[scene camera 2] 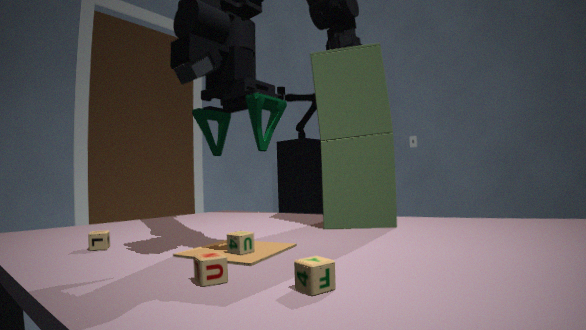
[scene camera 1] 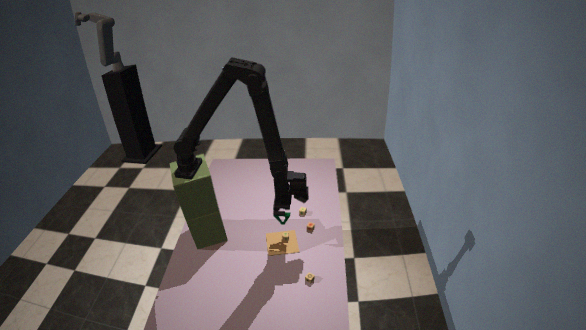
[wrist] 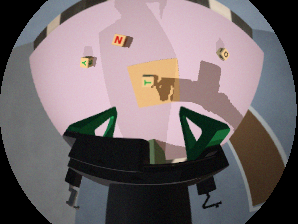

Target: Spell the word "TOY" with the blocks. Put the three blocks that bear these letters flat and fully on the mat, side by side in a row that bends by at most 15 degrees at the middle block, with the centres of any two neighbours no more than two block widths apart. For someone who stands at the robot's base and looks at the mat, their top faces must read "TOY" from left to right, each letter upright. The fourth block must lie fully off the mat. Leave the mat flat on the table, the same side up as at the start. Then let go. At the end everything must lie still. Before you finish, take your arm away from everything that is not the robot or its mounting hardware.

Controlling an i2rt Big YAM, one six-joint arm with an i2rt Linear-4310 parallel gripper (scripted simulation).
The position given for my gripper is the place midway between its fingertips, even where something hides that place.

Observation:
In view: my gripper [scene camera 2: 238, 153], a letter block [scene camera 2: 315, 275] and a tan mat [scene camera 2: 263, 250].
The tan mat also shows in the wrist view [wrist: 166, 89]. My gripper shows as well in the wrist view [wrist: 148, 110].

